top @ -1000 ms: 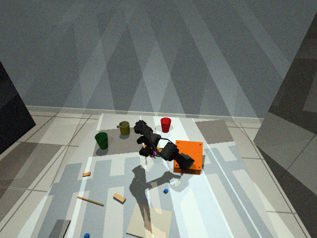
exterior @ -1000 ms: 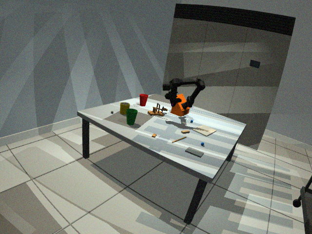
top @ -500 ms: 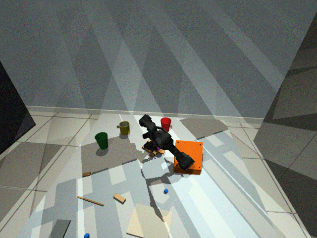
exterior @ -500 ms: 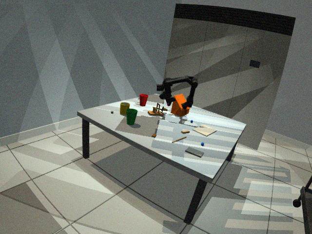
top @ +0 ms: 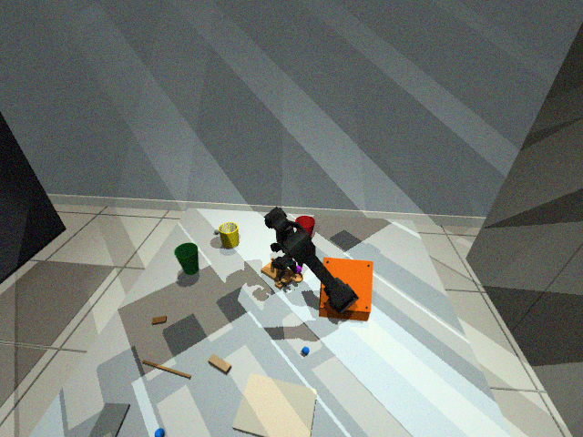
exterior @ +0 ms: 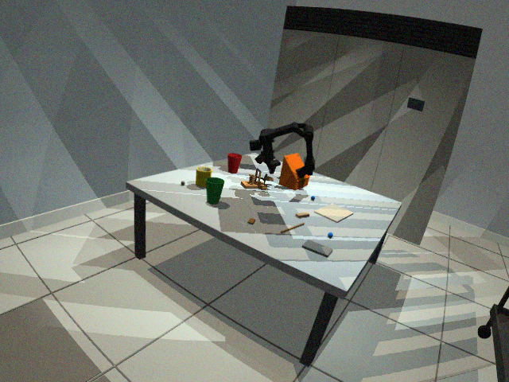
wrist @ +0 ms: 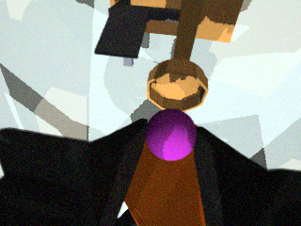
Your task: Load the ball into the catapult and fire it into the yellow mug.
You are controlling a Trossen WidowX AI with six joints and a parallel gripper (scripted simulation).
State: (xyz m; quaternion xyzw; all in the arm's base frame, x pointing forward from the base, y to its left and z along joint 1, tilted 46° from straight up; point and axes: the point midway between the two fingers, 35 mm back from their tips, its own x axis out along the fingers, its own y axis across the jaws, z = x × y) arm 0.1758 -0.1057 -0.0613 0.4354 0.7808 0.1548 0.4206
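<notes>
Now: gripper tip 1 cm below the purple ball. The rest, counted from my gripper tip: yellow mug (35 cm ahead, 24 cm to the right, 6 cm below); wooden catapult (6 cm ahead, 2 cm to the right, 4 cm below); red cup (1 cm behind, 30 cm to the right, 6 cm below).
</notes>
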